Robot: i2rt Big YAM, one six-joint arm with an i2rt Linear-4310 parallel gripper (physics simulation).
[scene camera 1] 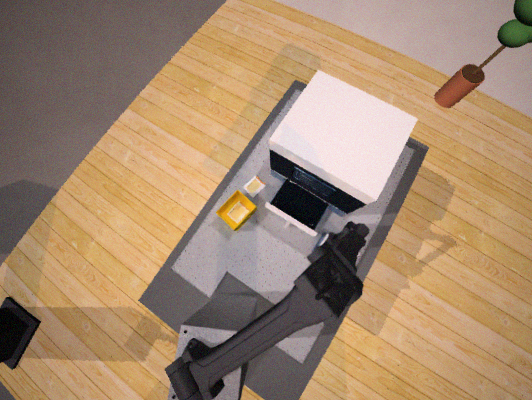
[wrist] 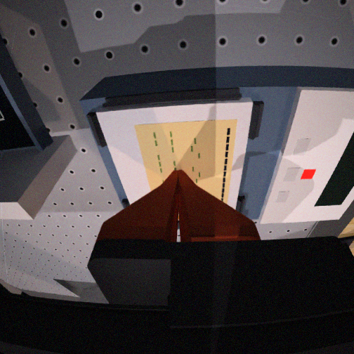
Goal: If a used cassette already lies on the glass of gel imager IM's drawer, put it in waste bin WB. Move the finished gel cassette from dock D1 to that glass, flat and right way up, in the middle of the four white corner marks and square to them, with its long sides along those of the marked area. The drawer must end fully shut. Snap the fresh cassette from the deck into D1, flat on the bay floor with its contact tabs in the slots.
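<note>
My gripper [wrist: 177,178] is shut and empty, its red-brown fingertips together over the gel cassette [wrist: 190,145] in dock D1 [wrist: 263,145]. I cannot tell whether the tips touch it. This cassette has a white frame and a yellow gel face with green dashes and a black dashed line. In the scene view the arm hides the fingers and most of the dock. The imager [scene camera 1: 345,130] has its drawer [scene camera 1: 291,219] open, and no cassette shows on the dark glass [scene camera 1: 300,202]. A used cassette [scene camera 1: 237,212] lies in yellow bin WB [scene camera 1: 223,215]. The fresh cassette [scene camera 1: 254,185] lies beside the bin.
The open drawer's front [wrist: 30,177] stands left of the dock in the wrist view. A white panel [wrist: 280,210] with a red square and a dark screen is on the dock's right. Black clips [wrist: 172,96] edge the bay. A plant pot [scene camera 1: 457,87] stands at the far right.
</note>
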